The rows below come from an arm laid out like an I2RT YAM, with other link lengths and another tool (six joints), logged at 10 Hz.
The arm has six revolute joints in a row. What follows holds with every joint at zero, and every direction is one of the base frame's. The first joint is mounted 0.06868 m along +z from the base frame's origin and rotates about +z. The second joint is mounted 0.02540 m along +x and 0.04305 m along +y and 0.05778 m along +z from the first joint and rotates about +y. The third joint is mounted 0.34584 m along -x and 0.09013 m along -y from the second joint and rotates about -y. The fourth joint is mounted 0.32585 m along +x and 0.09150 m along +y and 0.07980 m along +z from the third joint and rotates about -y. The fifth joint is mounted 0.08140 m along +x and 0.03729 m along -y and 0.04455 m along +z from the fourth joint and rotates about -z. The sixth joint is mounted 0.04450 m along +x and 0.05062 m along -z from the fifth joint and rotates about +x. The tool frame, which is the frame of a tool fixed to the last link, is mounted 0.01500 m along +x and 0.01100 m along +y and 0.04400 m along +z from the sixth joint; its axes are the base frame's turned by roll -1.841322, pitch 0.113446 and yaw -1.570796 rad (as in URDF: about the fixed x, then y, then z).
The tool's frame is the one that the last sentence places.
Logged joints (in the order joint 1, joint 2, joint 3, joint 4, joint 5, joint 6), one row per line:
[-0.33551 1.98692 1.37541 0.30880 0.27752 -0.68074]
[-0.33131 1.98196 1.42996 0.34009 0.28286 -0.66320]
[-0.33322 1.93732 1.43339 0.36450 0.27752 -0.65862]
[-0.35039 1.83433 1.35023 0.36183 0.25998 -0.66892]
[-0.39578 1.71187 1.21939 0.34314 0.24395 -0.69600]
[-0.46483 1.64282 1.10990 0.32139 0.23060 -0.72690]
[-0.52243 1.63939 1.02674 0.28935 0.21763 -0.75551]
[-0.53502 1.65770 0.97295 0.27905 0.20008 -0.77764]
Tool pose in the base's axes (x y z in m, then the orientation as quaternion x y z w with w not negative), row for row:
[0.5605 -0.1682 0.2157 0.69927 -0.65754 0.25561 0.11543]
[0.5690 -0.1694 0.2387 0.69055 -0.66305 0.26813 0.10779]
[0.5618 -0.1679 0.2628 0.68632 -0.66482 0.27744 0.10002]
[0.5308 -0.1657 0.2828 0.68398 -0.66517 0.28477 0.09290]
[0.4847 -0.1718 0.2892 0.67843 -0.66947 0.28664 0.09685]
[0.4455 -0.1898 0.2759 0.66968 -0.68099 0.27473 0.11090]
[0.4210 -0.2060 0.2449 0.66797 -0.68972 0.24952 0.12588]
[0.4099 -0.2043 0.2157 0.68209 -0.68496 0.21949 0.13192]
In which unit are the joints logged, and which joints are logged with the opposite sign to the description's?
The joints are logged in radians. Opposite sign: joint 4.
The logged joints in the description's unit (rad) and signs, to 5 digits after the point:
[-0.33551 1.98692 1.37541 -0.30880 0.27752 -0.68074]
[-0.33131 1.98196 1.42996 -0.34009 0.28286 -0.66320]
[-0.33322 1.93732 1.43339 -0.36450 0.27752 -0.65862]
[-0.35039 1.83433 1.35023 -0.36183 0.25998 -0.66892]
[-0.39578 1.71187 1.21939 -0.34314 0.24395 -0.69600]
[-0.46483 1.64282 1.10990 -0.32139 0.23060 -0.72690]
[-0.52243 1.63939 1.02674 -0.28935 0.21763 -0.75551]
[-0.53502 1.65770 0.97295 -0.27905 0.20008 -0.77764]

